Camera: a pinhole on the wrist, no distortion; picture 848 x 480 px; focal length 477.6 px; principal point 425.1 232.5 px. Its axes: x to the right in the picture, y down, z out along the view. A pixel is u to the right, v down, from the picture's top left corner.
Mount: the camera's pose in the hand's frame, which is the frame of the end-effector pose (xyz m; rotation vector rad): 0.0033 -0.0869 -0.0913 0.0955 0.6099 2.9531
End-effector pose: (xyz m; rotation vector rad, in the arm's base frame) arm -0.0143 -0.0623 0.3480 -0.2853 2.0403 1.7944
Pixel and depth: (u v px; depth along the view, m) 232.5 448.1 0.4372
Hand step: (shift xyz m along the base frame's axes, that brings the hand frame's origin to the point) -0.0617 0.3783 -0.2254
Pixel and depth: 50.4 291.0 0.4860
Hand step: -0.3120 0.4036 -0.2139
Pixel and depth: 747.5 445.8 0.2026
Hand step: 0.1635 0.1081 -0.0235
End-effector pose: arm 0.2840 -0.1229 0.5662 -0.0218 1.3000 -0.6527
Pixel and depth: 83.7 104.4 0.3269
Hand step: 0.2176 -0.1075 -0.2249
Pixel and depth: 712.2 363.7 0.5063
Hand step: 0.3721 -0.0055 0.3572
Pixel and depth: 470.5 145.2 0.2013
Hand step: 0.0835 -0.0068 0.0079
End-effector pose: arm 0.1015 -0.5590 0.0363 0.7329 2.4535 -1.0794
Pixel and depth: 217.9 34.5 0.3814
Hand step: -0.0442 0.0301 -0.3377
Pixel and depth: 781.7 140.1 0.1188
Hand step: 0.0542 -0.0357 0.0335
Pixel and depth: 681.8 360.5 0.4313
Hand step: 0.2067 -0.3303 -0.1317
